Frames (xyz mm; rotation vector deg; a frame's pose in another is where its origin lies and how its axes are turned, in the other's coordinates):
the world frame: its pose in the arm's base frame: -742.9 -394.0 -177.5 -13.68 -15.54 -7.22
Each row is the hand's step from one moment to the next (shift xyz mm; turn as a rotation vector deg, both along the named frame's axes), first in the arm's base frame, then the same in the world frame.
Working: the arm's base frame: its pose in the world frame: 723.9 456.6 78.9 13.68 15.54 7.22

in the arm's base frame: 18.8 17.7 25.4 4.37 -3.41 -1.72
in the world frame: 23.5 14.5 23.5 4.01 -2.24 -3.55
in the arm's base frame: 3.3 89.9 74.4 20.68 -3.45 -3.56
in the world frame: 15.8 71.1 91.2 19.09 0.65 -9.36
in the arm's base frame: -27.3 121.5 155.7 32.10 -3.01 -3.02
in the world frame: 6.4 79.3 182.8 30.11 2.72 -11.60
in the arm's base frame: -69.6 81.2 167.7 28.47 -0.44 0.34
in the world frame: -27.0 31.3 194.6 27.35 3.91 -6.90
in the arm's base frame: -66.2 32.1 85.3 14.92 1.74 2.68
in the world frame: -42.4 2.3 104.4 14.85 3.41 -0.78
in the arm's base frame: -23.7 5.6 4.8 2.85 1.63 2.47
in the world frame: -21.8 0.7 11.8 3.27 1.48 2.01
